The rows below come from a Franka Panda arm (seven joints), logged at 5 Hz.
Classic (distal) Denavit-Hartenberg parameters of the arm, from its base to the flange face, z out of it. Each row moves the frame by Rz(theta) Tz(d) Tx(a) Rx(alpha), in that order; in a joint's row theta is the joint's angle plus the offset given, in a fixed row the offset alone. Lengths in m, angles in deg.
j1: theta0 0, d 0.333, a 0, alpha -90
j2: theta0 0, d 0, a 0, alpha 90
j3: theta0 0, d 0.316, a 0.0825, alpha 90
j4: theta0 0, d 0, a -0.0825, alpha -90
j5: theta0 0, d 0.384, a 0, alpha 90
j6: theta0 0, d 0, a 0.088, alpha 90
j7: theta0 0, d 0.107, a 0, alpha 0
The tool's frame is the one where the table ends.
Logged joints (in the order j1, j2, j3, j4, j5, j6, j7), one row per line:
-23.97, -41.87, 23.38, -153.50, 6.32, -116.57, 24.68
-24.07, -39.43, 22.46, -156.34, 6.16, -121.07, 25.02
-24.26, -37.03, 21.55, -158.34, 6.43, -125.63, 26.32
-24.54, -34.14, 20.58, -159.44, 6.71, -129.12, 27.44
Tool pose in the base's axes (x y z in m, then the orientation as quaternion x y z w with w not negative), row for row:
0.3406, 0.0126, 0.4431, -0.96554, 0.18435, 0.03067, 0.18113
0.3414, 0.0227, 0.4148, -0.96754, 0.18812, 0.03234, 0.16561
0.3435, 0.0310, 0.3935, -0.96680, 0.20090, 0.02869, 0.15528
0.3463, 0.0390, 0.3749, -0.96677, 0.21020, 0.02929, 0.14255
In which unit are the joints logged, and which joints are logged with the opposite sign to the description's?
The joints are logged in degrees. Opposite sign: j1, j3, j6.
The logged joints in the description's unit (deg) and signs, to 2 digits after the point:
23.97, -41.87, -23.38, -153.50, 6.32, 116.57, 24.68
24.07, -39.43, -22.46, -156.34, 6.16, 121.07, 25.02
24.26, -37.03, -21.55, -158.34, 6.43, 125.63, 26.32
24.54, -34.14, -20.58, -159.44, 6.71, 129.12, 27.44

